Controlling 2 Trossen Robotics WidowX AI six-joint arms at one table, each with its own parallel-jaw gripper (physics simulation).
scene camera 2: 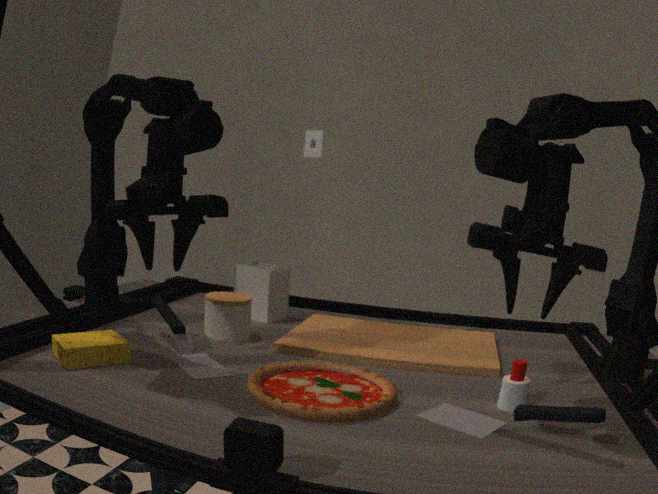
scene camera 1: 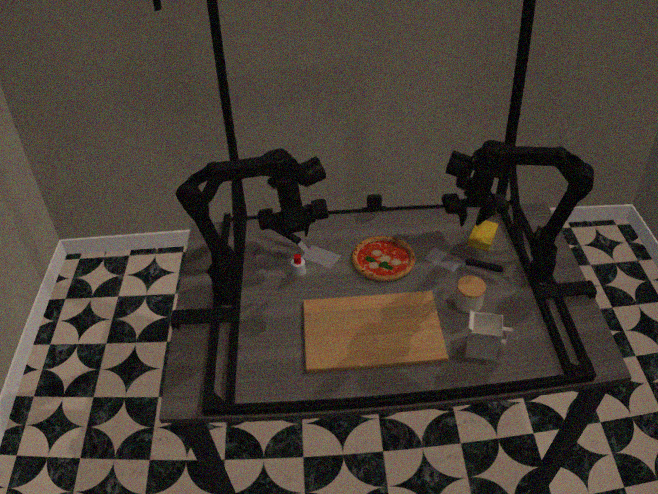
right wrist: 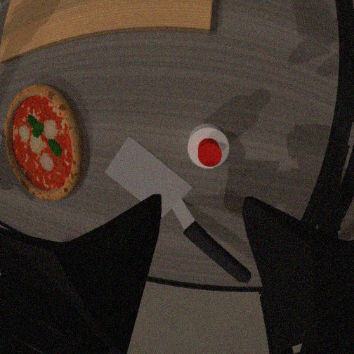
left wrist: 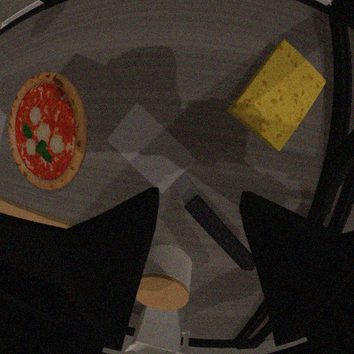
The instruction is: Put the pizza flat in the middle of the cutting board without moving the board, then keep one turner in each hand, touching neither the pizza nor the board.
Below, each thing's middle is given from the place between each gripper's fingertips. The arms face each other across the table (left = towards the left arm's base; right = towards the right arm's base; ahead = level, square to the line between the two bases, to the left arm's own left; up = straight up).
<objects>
Now: left hand 110 mm above the yellow sponge (scene camera 2: 83, 349), 90 mm past it and 80 mm to the right of it. The rest, counted from my left hand: pitcher (scene camera 2: 268, 285) 350 mm ahead, 70 mm below, 20 mm to the right; then lidded jar (scene camera 2: 227, 314) 180 mm ahead, 100 mm below, 30 mm to the right; then pizza (scene camera 2: 317, 391) 240 mm to the right, 120 mm below, 20 mm behind.
The red-capped bottle (scene camera 2: 514, 389) is 100 mm below my right hand, 10 mm to the right of it and 10 mm ahead of it. From my right hand the other things lie so: lidded jar 460 mm to the left, 180 mm ahead, 90 mm below; then wooden cutting board (scene camera 1: 348, 333) 260 mm ahead, 190 mm to the left, 120 mm below; then pizza 250 mm to the left, 120 mm below, 20 mm behind.
</objects>
